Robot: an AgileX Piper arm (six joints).
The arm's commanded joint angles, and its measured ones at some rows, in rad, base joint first. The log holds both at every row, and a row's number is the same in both.
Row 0, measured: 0.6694 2.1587 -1.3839 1.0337 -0.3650 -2.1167
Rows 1 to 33, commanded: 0.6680 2.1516 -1.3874 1.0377 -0.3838 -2.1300; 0.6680 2.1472 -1.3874 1.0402 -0.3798 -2.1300; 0.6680 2.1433 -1.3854 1.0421 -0.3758 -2.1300; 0.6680 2.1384 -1.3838 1.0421 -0.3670 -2.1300; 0.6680 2.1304 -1.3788 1.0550 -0.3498 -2.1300; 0.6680 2.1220 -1.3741 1.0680 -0.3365 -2.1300; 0.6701 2.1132 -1.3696 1.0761 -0.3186 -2.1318; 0.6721 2.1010 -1.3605 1.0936 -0.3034 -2.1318; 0.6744 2.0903 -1.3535 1.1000 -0.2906 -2.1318; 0.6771 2.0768 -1.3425 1.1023 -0.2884 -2.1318; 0.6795 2.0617 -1.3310 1.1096 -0.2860 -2.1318; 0.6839 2.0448 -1.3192 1.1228 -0.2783 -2.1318; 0.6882 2.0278 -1.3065 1.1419 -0.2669 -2.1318; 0.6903 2.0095 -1.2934 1.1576 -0.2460 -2.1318; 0.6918 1.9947 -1.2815 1.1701 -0.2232 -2.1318; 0.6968 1.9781 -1.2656 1.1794 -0.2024 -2.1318; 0.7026 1.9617 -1.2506 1.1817 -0.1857 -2.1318; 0.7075 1.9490 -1.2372 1.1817 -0.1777 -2.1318; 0.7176 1.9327 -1.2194 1.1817 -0.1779 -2.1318; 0.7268 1.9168 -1.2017 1.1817 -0.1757 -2.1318; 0.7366 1.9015 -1.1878 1.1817 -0.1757 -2.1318; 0.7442 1.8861 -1.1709 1.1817 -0.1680 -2.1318; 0.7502 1.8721 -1.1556 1.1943 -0.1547 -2.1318; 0.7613 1.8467 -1.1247 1.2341 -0.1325 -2.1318; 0.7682 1.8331 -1.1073 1.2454 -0.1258 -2.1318; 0.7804 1.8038 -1.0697 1.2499 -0.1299 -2.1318; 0.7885 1.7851 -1.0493 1.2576 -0.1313 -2.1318; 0.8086 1.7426 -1.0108 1.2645 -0.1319 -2.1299; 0.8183 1.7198 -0.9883 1.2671 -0.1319 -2.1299; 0.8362 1.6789 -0.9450 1.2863 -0.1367 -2.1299; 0.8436 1.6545 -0.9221 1.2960 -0.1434 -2.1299; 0.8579 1.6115 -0.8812 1.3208 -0.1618 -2.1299; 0.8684 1.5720 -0.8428 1.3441 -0.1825 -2.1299
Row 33, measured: 0.8387 1.6772 -0.9336 1.2879 -0.1340 -2.1167
